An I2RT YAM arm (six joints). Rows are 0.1 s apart.
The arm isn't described. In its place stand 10 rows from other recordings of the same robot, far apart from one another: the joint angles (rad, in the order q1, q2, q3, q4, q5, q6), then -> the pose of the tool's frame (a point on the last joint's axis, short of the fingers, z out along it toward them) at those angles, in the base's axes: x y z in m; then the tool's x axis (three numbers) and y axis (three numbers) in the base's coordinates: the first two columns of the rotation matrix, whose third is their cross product.
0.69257 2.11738 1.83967 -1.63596 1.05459 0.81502 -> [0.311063 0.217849 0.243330 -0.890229 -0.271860 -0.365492 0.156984 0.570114 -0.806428]
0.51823 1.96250 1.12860 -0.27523 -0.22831 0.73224 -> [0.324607 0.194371 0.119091 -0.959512 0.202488 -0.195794 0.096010 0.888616 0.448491]
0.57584 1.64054 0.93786 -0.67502 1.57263 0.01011 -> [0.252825 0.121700 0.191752 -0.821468 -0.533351 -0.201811 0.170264 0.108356 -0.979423]
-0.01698 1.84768 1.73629 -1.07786 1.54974 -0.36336 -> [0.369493 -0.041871 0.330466 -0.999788 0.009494 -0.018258 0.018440 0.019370 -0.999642]
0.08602 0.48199 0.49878 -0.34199 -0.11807 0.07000 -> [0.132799 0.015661 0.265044 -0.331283 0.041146 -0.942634 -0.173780 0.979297 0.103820]
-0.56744 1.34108 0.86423 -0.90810 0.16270 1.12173 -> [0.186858 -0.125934 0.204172 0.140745 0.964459 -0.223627 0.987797 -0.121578 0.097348]
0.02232 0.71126 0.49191 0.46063 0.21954 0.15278 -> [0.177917 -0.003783 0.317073 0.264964 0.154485 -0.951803 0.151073 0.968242 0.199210]
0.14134 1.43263 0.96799 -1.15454 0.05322 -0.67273 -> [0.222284 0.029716 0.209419 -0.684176 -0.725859 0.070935 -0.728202 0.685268 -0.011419]
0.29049 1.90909 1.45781 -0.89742 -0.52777 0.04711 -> [0.356387 0.125253 0.207500 -0.950192 -0.241593 -0.196897 -0.309330 0.808237 0.501067]
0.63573 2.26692 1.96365 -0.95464 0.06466 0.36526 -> [0.383359 0.280033 0.195964 -0.920997 -0.236641 -0.309460 -0.265032 0.962808 0.052524]
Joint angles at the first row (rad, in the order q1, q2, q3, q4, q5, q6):
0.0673, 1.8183, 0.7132, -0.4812, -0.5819, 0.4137
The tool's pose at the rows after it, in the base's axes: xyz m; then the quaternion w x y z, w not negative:
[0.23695 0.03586 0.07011 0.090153 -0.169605 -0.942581 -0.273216]
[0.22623 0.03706 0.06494 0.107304 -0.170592 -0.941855 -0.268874]
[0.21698 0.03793 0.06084 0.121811 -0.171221 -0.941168 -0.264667]
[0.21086 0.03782 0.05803 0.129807 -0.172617 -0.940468 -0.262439]
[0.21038 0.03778 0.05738 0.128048 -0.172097 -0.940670 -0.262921]
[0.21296 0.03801 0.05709 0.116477 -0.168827 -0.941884 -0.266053]
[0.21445 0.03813 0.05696 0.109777 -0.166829 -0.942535 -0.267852]
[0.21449 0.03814 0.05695 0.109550 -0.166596 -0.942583 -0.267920]
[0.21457 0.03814 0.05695 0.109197 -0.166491 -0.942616 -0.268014]
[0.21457 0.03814 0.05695 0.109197 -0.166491 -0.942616 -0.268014]
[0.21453 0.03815 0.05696 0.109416 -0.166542 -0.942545 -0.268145]
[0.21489 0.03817 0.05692 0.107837 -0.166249 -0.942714 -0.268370]
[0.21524 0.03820 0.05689 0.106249 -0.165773 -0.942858 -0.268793]
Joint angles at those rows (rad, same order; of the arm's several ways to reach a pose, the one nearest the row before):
0.0685, 1.8183, 0.6899, -0.4900, -0.5819, 0.4103
0.0769, 1.8183, 0.6552, -0.4896, -0.5823, 0.4107
0.0841, 1.8183, 0.6258, -0.4896, -0.5819, 0.4106
0.0860, 1.8183, 0.6048, -0.4855, -0.5819, 0.4106
0.0860, 1.8183, 0.6006, -0.4774, -0.5819, 0.4106
0.0860, 1.8183, 0.6006, -0.4522, -0.5819, 0.4111
0.0860, 1.8183, 0.6006, -0.4378, -0.5819, 0.4110
0.0860, 1.8183, 0.6006, -0.4373, -0.5819, 0.4107
0.0860, 1.8183, 0.6006, -0.4366, -0.5819, 0.4106
0.0860, 1.8183, 0.6006, -0.4366, -0.5819, 0.4106
0.0860, 1.8183, 0.6006, -0.4370, -0.5823, 0.4106
0.0860, 1.8183, 0.6007, -0.4336, -0.5819, 0.4110
0.0860, 1.8183, 0.6006, -0.4301, -0.5819, 0.4110

